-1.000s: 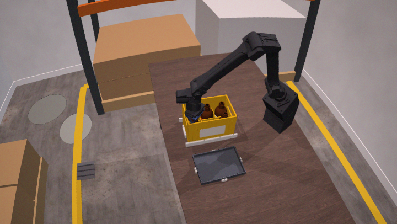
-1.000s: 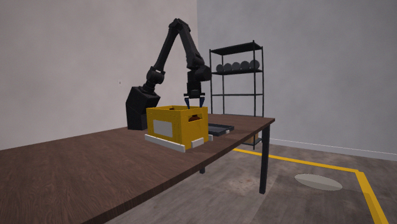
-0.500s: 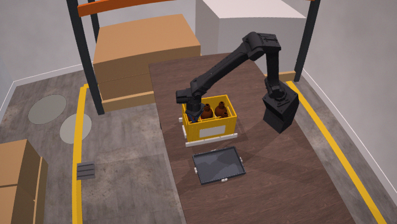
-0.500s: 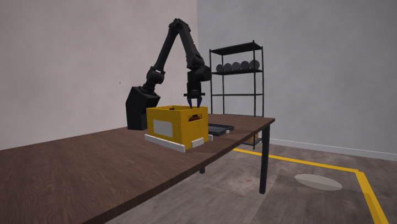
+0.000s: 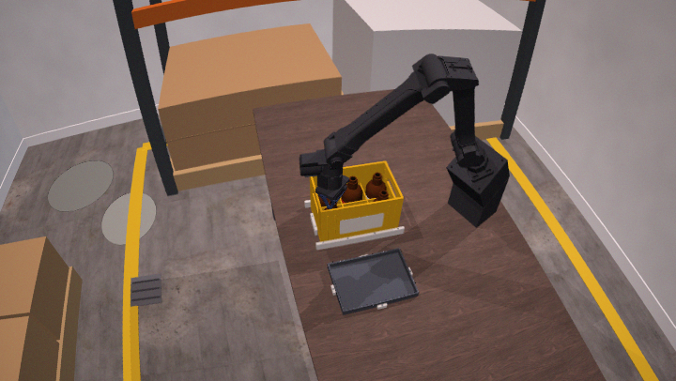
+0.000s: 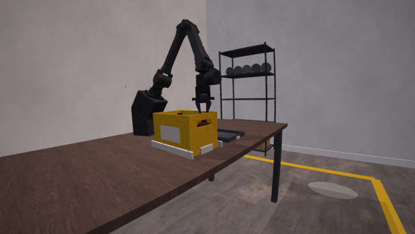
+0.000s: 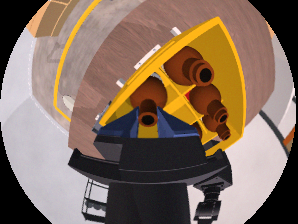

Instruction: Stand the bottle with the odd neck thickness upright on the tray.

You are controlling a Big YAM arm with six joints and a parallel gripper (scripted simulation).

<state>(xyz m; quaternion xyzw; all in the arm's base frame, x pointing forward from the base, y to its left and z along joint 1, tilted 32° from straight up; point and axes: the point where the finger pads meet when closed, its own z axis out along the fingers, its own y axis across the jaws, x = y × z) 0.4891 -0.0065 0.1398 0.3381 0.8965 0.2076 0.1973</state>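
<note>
My hand is 7 cm above the glass bottle. Also, from my hand: dark tray 22 cm to the left, 14 cm below, 11 cm behind; then yellow crate 8 cm behind, 7 cm below, 6 cm to the right.
</note>
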